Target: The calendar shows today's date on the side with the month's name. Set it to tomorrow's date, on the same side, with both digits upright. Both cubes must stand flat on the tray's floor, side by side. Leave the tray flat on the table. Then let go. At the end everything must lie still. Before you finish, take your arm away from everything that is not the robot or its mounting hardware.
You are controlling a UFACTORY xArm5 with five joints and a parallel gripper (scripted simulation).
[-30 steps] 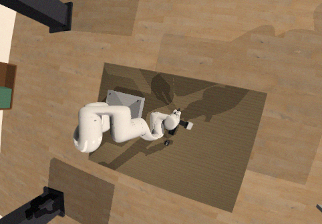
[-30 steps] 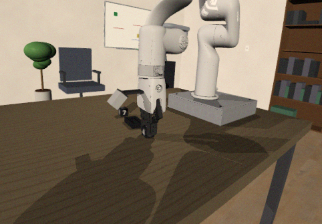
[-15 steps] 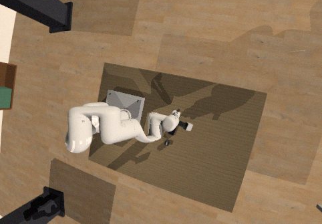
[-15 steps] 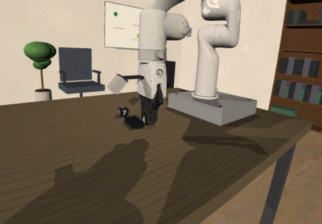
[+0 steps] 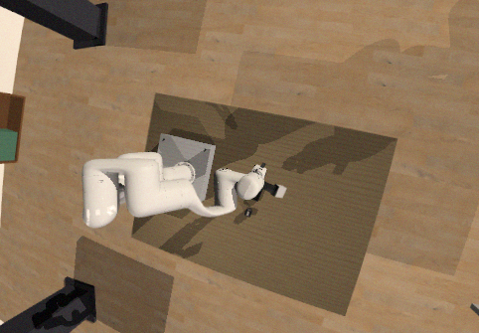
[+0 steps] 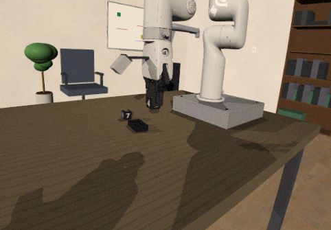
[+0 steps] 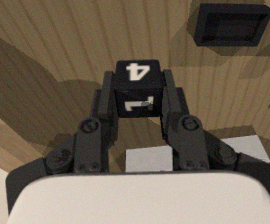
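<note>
My hand is 3 cm past the dark calendar tray, 10 cm to the left of it and 12 cm above it.
</note>
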